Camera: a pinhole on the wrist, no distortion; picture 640 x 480 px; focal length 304.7 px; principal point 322.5 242.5 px. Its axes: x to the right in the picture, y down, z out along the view. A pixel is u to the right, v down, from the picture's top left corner.
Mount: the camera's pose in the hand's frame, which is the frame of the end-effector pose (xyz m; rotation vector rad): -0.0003 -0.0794 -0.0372 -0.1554 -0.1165 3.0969
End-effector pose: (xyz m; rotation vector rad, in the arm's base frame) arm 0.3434 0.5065 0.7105 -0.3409 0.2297 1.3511
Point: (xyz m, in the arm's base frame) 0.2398 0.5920 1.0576
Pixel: 349.2 95.7
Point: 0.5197 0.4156 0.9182
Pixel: 459.5 417.0
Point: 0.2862 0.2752 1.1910
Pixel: 570.7 201.0
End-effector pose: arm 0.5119 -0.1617 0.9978 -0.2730 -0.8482 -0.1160
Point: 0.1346 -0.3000 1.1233
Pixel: 413.9 351.7
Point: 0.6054 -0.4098 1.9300
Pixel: outside the picture
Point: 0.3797 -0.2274 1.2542
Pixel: 168.3 282.8
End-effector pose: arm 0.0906 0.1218 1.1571 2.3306 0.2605 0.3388
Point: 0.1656 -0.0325 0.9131
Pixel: 305.2 201.5
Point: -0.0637 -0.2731 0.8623
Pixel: 496.0 142.1
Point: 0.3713 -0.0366 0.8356
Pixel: 173.1 224.9
